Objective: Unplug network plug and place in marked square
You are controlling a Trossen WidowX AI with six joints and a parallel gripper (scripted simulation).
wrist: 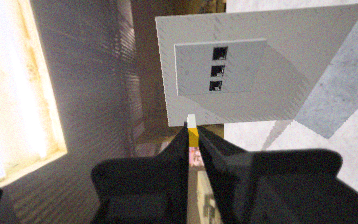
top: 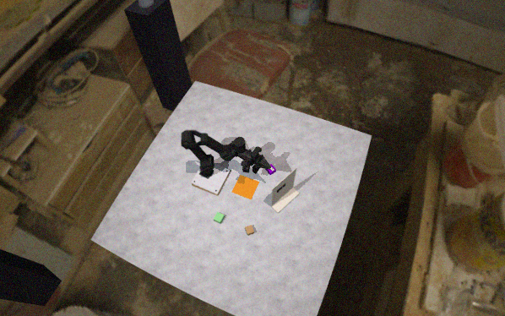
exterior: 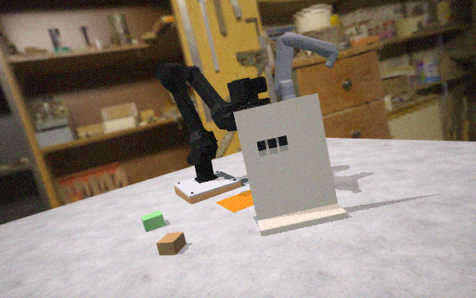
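Right now the orange marked square is 12 cm behind my gripper tip, 7 cm to the right of it and 21 cm below it. Round my gripper tip: yellow network plug: 1 cm ahead; then purple cube: 4 cm behind, 9 cm to the left, 20 cm below; then grey panel: 10 cm ahead, 5 cm to the right, 10 cm below.
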